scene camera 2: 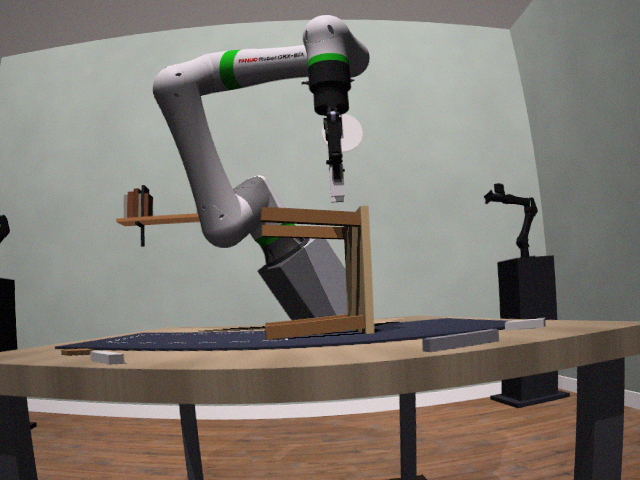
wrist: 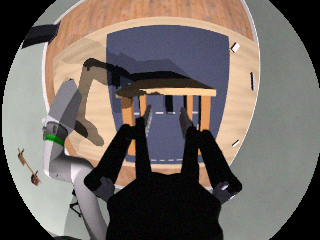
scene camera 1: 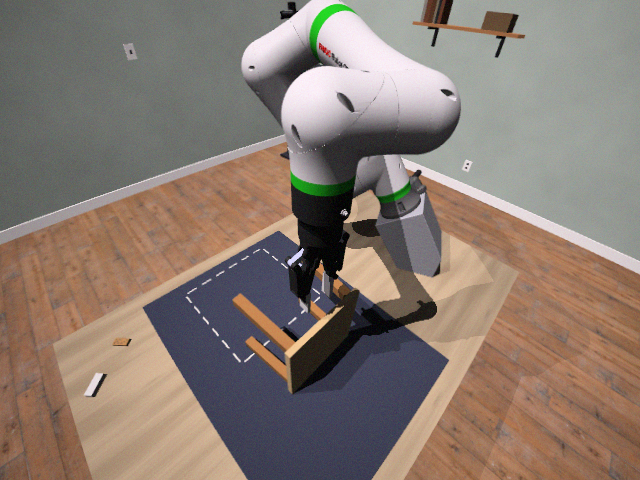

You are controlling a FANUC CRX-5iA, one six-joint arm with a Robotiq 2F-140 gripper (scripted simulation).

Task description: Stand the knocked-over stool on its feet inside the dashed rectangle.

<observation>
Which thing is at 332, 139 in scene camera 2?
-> My gripper.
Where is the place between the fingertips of my gripper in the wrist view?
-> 165, 112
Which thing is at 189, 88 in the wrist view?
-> A wooden stool.
</observation>
